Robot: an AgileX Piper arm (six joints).
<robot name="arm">
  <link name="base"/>
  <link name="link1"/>
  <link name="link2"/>
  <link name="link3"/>
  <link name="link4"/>
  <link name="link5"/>
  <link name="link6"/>
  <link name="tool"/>
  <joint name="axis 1" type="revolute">
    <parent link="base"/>
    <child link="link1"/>
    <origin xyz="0 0 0.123" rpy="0 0 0"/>
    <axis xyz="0 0 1"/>
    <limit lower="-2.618" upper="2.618"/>
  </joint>
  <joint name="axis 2" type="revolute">
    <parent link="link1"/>
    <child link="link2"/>
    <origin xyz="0 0 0" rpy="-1.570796 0 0"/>
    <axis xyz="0 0 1"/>
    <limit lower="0" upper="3.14"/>
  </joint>
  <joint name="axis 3" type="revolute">
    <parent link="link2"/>
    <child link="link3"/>
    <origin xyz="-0.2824 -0.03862 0" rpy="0 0 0"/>
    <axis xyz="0 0 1"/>
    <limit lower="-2.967" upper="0"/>
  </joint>
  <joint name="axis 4" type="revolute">
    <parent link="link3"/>
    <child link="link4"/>
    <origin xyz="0.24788 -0.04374 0" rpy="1.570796 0 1.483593"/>
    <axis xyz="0 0 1"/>
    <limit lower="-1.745" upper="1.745"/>
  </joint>
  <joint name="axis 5" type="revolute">
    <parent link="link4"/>
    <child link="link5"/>
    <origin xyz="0 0 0" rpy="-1.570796 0 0"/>
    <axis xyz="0 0 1"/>
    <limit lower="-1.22" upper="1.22"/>
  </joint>
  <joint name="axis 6" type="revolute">
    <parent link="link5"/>
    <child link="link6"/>
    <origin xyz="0 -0.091 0" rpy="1.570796 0 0"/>
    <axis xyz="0 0 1"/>
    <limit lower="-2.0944" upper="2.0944"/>
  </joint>
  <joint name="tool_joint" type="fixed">
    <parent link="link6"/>
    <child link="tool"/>
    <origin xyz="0 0 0" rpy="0 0 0"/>
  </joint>
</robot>
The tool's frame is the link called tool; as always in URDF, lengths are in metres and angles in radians.
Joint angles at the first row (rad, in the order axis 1, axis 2, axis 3, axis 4, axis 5, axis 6):
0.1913, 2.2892, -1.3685, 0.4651, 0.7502, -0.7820
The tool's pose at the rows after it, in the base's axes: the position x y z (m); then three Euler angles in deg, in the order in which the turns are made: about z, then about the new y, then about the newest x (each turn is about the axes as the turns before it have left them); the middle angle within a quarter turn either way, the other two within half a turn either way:
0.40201 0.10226 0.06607 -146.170 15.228 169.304
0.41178 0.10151 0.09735 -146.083 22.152 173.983
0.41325 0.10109 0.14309 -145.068 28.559 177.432
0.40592 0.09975 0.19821 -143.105 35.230 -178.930
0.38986 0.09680 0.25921 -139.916 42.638 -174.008
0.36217 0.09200 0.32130 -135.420 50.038 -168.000
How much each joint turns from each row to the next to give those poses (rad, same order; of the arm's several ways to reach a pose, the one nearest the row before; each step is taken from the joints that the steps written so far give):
-0.0018, -0.0326, 0.0001, 0.0000, -0.0996, 0.0000
0.0000, -0.0725, 0.0000, 0.0000, -0.0771, -0.0003
0.0000, -0.1082, 0.0030, 0.0010, -0.0213, 0.0000
0.0000, -0.1340, 0.0052, 0.0008, 0.0008, -0.0008
0.0000, -0.1500, 0.0011, -0.0001, 0.0038, 0.0000
0.0000, -0.1620, 0.0000, 0.0000, 0.0144, 0.0056

